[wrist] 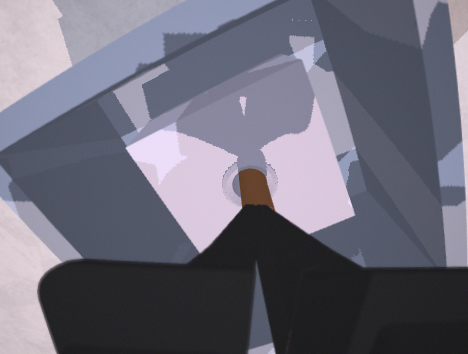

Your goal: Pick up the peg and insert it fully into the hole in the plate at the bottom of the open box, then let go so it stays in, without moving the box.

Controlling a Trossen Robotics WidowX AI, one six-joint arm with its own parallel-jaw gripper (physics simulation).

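Places are measured from the arm's base along level axes (x up, y back, z right), in centimetres.
Pixels of known places: gripper, fingertip midpoint: [254,215].
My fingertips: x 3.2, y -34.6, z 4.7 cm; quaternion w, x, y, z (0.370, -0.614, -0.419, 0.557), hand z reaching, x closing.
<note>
Behind a point stands the place of what it marks.
The brown peg [256,189] {x 1.5, y -34.3, z 4.9 cm} stands in the round hole [236,184] {x -1.4, y -35.5, z 3.9 cm} of the pale pink plate [315,170] {x -0.3, y -31.3, z 3.8 cm} at the bottom of the box, in the wrist view. Its lower end is inside the hole's ring, with a dark gap showing on its left side. Its top end is hidden by the fingertips, and how deep it sits cannot be told. My gripper [254,215] {x 3.2, y -34.6, z 4.7 cm} is shut with its black fingertips together and nothing between them. The tips are over the peg's top end, at or just above it.
The open blue-grey box [55,200] {x 2.8, y -42.0, z 7.9 cm} surrounds the plate, with its walls on the left, far and right sides of the fingers. Shadows lie across the plate's far part. A pale, mottled surface [25,45] {x -6.0, y -45.1, z 15.1 cm} shows outside the box.
</note>
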